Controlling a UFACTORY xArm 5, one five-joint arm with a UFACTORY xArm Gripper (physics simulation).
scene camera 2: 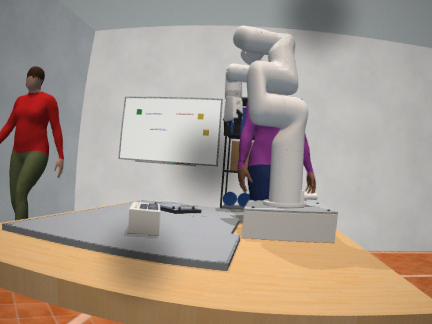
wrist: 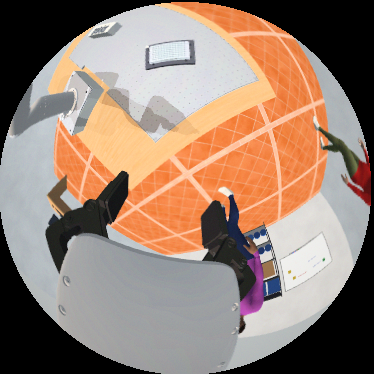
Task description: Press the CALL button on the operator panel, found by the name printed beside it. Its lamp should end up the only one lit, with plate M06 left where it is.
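Places are measured from the arm's base along level axes (x ahead, y left, z up), in metres.
Where they show: gripper, fingertip midpoint: (scene camera 2: 231, 135) (wrist: 168, 196); arm's base, link origin: (scene camera 2: 284, 205) (wrist: 70, 100).
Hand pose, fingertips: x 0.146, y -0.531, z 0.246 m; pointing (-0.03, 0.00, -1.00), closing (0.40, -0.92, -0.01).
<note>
Things, the pixels of their top centre, and the offset from my fingertips. Level surfaces: height alone.
- pale gridded plate, top centre: (scene camera 2: 174, 203) (wrist: 167, 49) 0.197 m ahead, 0.262 m left, 0.287 m down
- low dark object, top centre: (scene camera 2: 174, 204) (wrist: 168, 50) 0.197 m ahead, 0.262 m left, 0.291 m down
- grey perforated board, surface height: 0.312 m down
- wooden table, surface height: 0.326 m down
A small white box with buttons on top (scene camera 2: 144, 220) (wrist: 104, 30), which looks like the operator panel, stands on the grey board. Its labels and lamps are too small to read. A pale gridded plate (wrist: 170, 52) lies in a dark frame on the board in the wrist view; whether it is plate M06 cannot be read. In the scene view a low dark object (scene camera 2: 182, 210) lies behind the box. My gripper (scene camera 2: 234, 129) (wrist: 168, 196) is open and empty, high above and well away from the box and the plate.
The grey perforated board (scene camera 2: 90, 232) (wrist: 215, 55) lies on the wooden table (scene camera 2: 310, 280) (wrist: 102, 145). The robot base (scene camera 2: 290, 226) stands beside the board. A person in purple (scene camera 2: 260, 145) stands behind the arm, near a shelf rack. A person in red (scene camera 2: 37, 120) stands at the left, near a whiteboard (scene camera 2: 170, 145).
</note>
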